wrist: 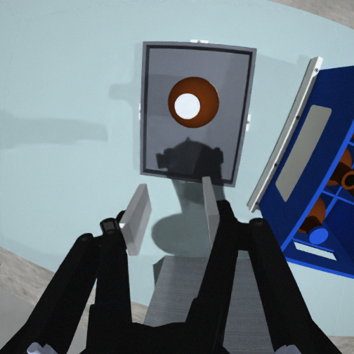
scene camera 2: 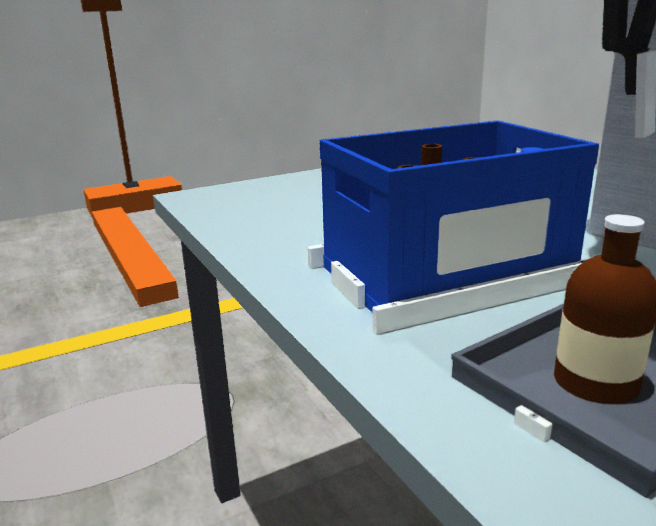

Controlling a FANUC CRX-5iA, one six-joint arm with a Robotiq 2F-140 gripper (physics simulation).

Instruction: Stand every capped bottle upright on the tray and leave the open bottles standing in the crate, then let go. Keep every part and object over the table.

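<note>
A brown bottle with a white cap [scene camera 2: 605,350] [wrist: 207,102] stands upright on the dark grey tray [scene camera 2: 506,364] [wrist: 232,140]. A brown bottle with a blue cap [scene camera 2: 531,150] [wrist: 318,235] stands in the blue crate [scene camera 2: 410,219] [wrist: 332,90], near its end wall in the wrist view. An open brown bottle [scene camera 2: 431,153] [wrist: 348,180] shows its neck in the crate; further necks are mostly hidden by the crate wall. My gripper [wrist: 175,193] is open and empty, above the table just off the tray's near edge in the wrist view. Part of it shows at the upper right in the scene view.
A long white rail [scene camera 2: 470,296] [wrist: 285,135] runs along the crate's side facing the tray. Small white blocks stand by the crate and a white block [scene camera 2: 533,422] touches the tray's edge. The pale blue table's edge [scene camera 2: 323,372] runs past both. An orange stand [scene camera 2: 134,249] is on the floor.
</note>
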